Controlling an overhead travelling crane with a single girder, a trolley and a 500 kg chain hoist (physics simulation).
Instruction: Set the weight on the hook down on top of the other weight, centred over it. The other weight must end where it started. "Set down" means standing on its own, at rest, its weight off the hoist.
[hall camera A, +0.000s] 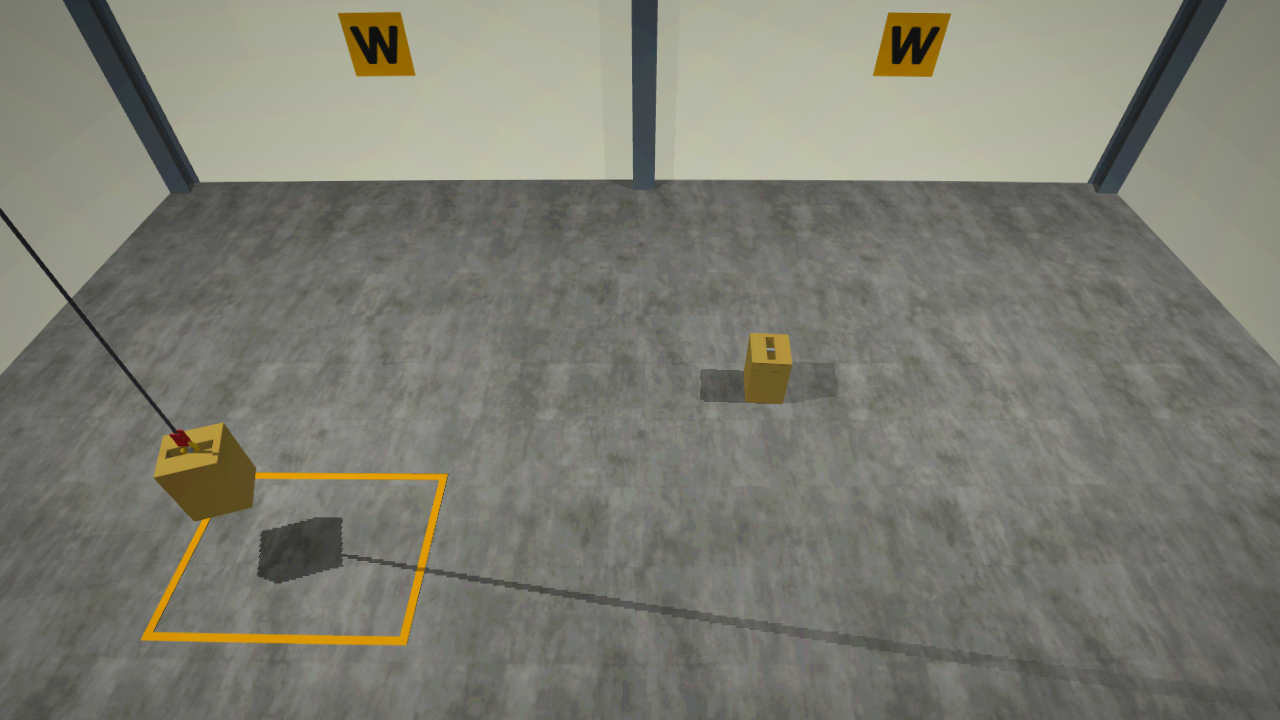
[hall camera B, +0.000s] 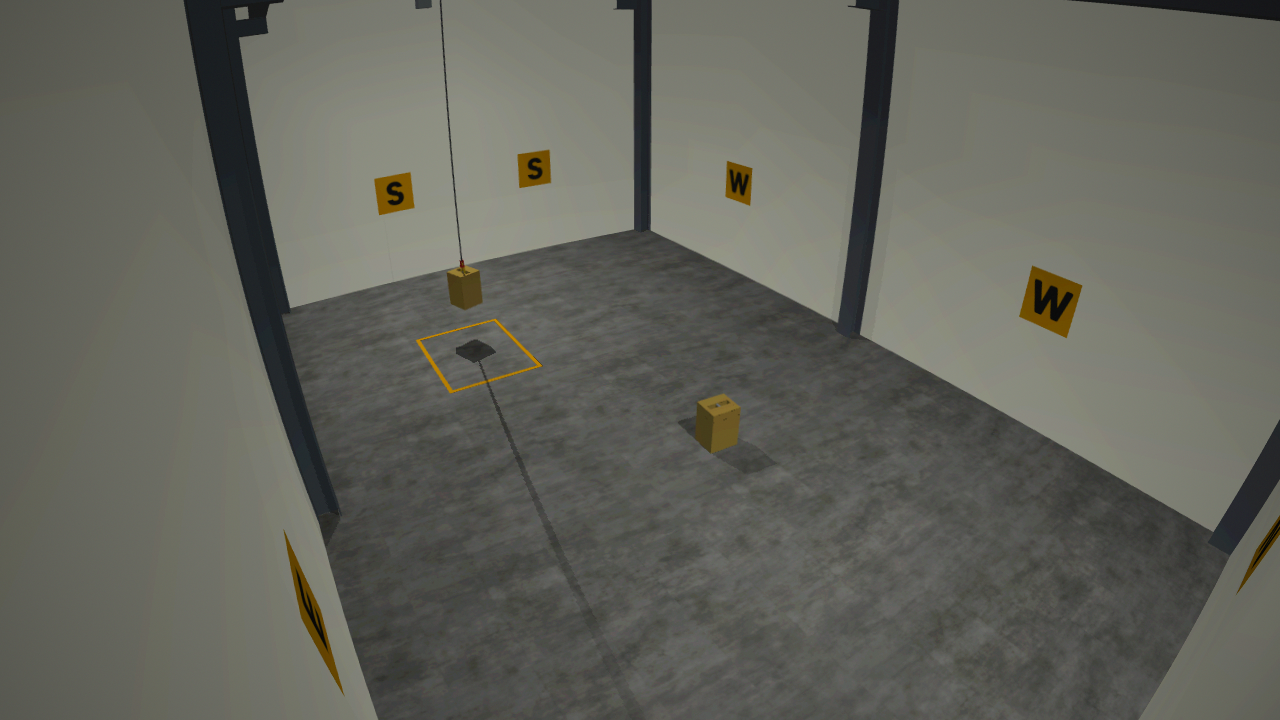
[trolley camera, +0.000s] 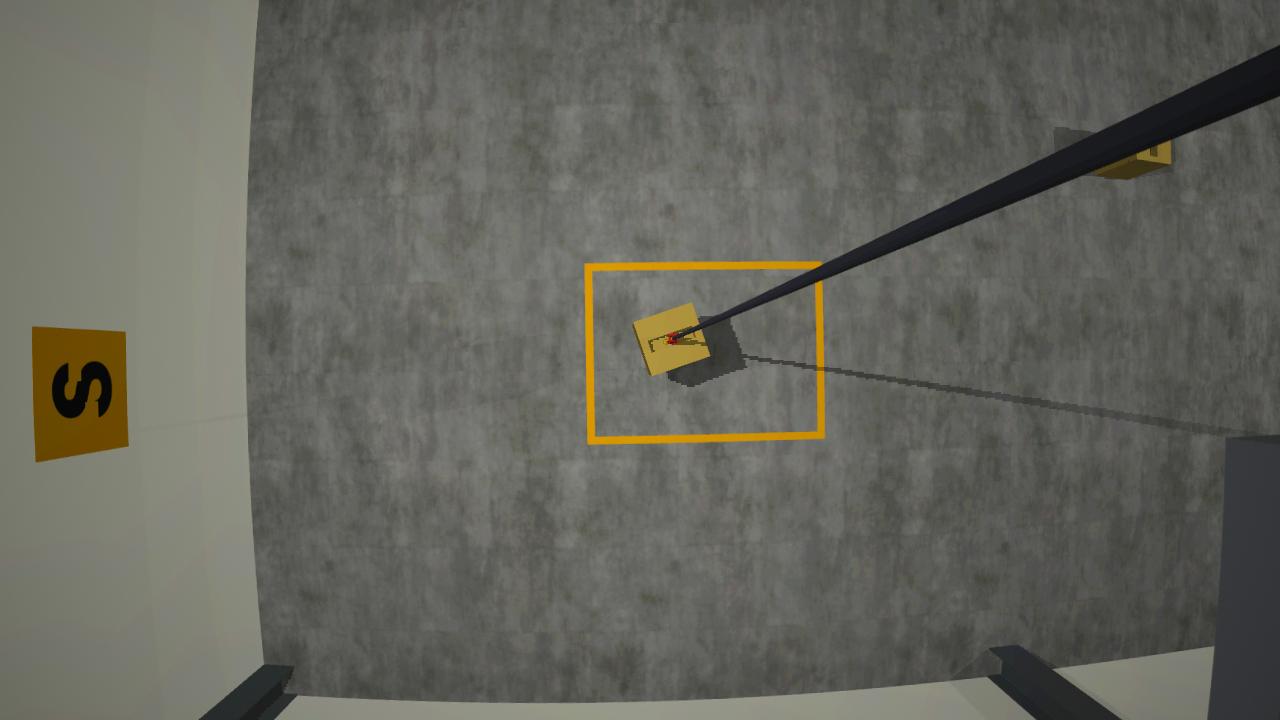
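My hook (hall camera A: 181, 440) (hall camera B: 461, 265) (trolley camera: 672, 338), a small red block on the chain, is shut on the handle of a yellow weight (hall camera A: 207, 479) (hall camera B: 464, 289) (trolley camera: 664, 353). This weight hangs clear of the floor, with its shadow apart from it in hall cameras A and B. It is turned at an angle to the marked rectangle. The other yellow weight (hall camera A: 767, 376) (hall camera B: 717, 424) (trolley camera: 1129, 167) stands upright on the floor, well away from the hanging one. In the trolley view the chain partly hides it. A handle in a recess shows on its top in hall camera A.
A yellow-orange rectangle (hall camera A: 277, 638) (hall camera B: 434, 366) (trolley camera: 704, 265) is marked on the floor below the hanging weight. Walls with letter signs and dark steel columns (hall camera A: 643, 98) (hall camera B: 866, 170) stand around the floor. A dark grey part (trolley camera: 1248, 573) shows at the trolley view's right edge.
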